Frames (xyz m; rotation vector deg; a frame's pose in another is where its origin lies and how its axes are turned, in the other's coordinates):
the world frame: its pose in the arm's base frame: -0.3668 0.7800 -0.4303 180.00 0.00 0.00
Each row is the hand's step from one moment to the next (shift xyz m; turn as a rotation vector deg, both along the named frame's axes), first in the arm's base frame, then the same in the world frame.
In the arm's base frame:
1: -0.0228 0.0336 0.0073 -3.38 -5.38 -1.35
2: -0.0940 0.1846 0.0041 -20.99 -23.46 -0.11
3: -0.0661 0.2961 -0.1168 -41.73 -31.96 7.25
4: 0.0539 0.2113 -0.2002 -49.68 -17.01 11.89
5: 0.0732 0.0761 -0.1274 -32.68 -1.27 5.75
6: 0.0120 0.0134 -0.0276 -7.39 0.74 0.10
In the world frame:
1: -0.0228 -0.0336 -0.0073 -3.38 5.38 1.35
2: -0.0940 -0.1846 -0.0041 -20.99 23.46 0.11
3: -0.0661 -0.2961 0.1168 -41.73 31.96 -7.25
4: 0.0539 -0.2113 0.2002 -49.68 17.01 -11.89
5: 0.0732 -0.0761 0.1274 -32.68 1.27 -5.75
6: 0.0120 -0.0134 0.0276 -7.39 -0.74 -0.10

